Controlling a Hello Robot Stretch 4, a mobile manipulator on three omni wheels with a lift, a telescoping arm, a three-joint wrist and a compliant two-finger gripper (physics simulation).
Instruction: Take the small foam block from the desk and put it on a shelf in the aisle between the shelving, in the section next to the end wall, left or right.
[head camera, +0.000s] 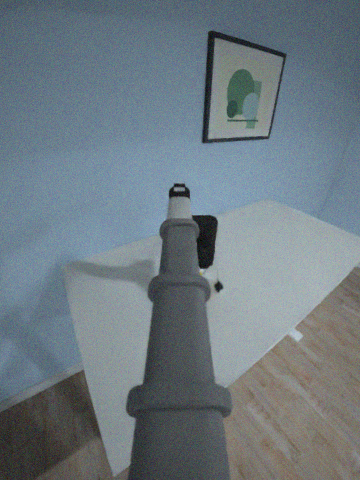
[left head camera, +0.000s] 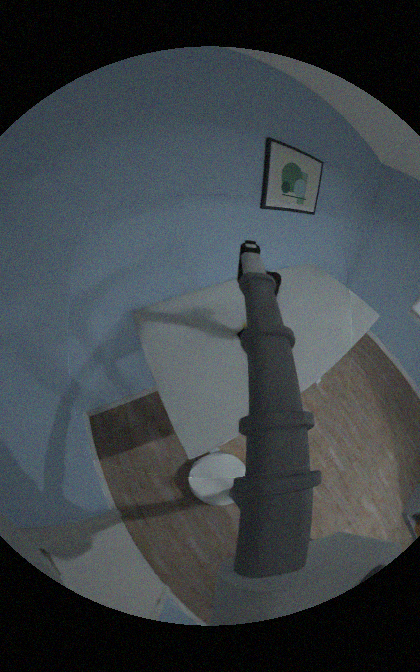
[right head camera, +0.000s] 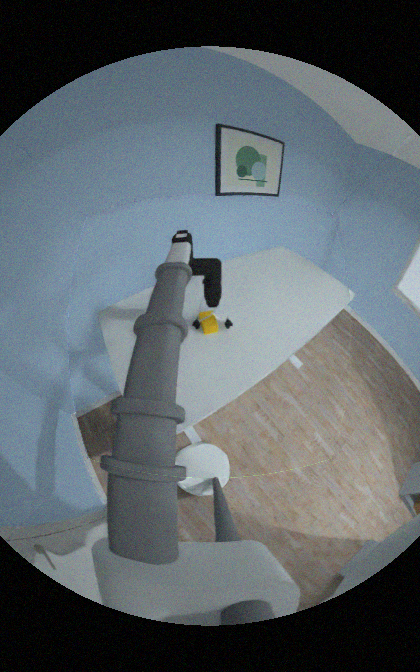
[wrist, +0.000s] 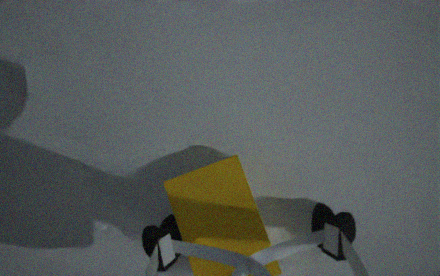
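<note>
The small foam block is yellow and lies on the white desk. My gripper is open, pointing down over the block. In the wrist view the block lies between the two black fingertips, nearer the left one, with a gap on the right, and is turned a little. The fingers' bands cross in front of its near end. In the head camera view my arm hides most of the block. The shelving and its aisle cannot be made out in these views.
A blue wall with a framed picture stands behind the desk. A round white object stands by the desk's near corner. Grey furniture shows at the lower right edge of the right head view.
</note>
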